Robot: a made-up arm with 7 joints. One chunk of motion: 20 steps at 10 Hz.
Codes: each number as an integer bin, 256 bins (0 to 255) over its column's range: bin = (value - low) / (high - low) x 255, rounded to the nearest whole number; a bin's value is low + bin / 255 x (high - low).
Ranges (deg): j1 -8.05..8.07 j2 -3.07..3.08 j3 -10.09..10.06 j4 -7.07..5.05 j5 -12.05..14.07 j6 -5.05..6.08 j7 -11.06..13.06
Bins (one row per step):
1: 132 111 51 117 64 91 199
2: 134 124 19 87 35 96 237
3: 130 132 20 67 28 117 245
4: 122 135 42 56 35 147 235
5: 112 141 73 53 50 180 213
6: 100 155 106 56 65 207 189
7: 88 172 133 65 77 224 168
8: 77 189 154 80 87 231 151
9: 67 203 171 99 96 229 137
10: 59 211 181 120 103 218 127
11: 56 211 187 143 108 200 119
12: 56 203 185 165 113 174 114
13: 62 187 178 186 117 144 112
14: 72 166 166 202 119 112 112
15: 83 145 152 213 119 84 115
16: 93 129 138 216 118 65 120
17: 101 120 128 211 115 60 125
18: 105 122 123 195 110 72 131
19: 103 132 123 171 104 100 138
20: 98 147 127 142 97 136 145
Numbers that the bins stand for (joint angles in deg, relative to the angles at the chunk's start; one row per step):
1: 0.29 -0.39 -6.06 -1.51 -5.49 -1.08 7.76
2: 0.42 -0.08 -8.59 -2.93 -8.46 -0.86 11.36
3: 0.17 0.11 -8.51 -3.89 -9.18 0.06 12.11
4: -0.34 0.19 -6.77 -4.41 -8.46 1.37 11.17
5: -0.97 0.33 -4.32 -4.55 -6.93 2.81 9.09
6: -1.73 0.67 -1.71 -4.41 -5.39 3.98 6.82
7: -2.49 1.08 0.42 -3.98 -4.16 4.73 4.83
8: -3.18 1.49 2.08 -3.27 -3.14 5.03 3.22
9: -3.81 1.83 3.42 -2.36 -2.22 4.95 1.90
10: -4.32 2.02 4.21 -1.37 -1.50 4.47 0.95
11: -4.51 2.02 4.69 -0.27 -0.99 3.68 0.20
12: -4.51 1.83 4.53 0.77 -0.48 2.54 -0.28
13: -4.13 1.44 3.98 1.77 -0.07 1.24 -0.47
14: -3.50 0.93 3.03 2.53 0.14 -0.16 -0.47
15: -2.80 0.43 1.92 3.05 0.14 -1.38 -0.18
16: -2.17 0.04 0.81 3.20 0.04 -2.21 0.29
17: -1.67 -0.18 0.02 2.96 -0.27 -2.43 0.76
18: -1.41 -0.13 -0.37 2.20 -0.78 -1.91 1.33
19: -1.54 0.11 -0.37 1.06 -1.40 -0.69 1.99
20: -1.85 0.48 -0.05 -0.32 -2.11 0.89 2.66

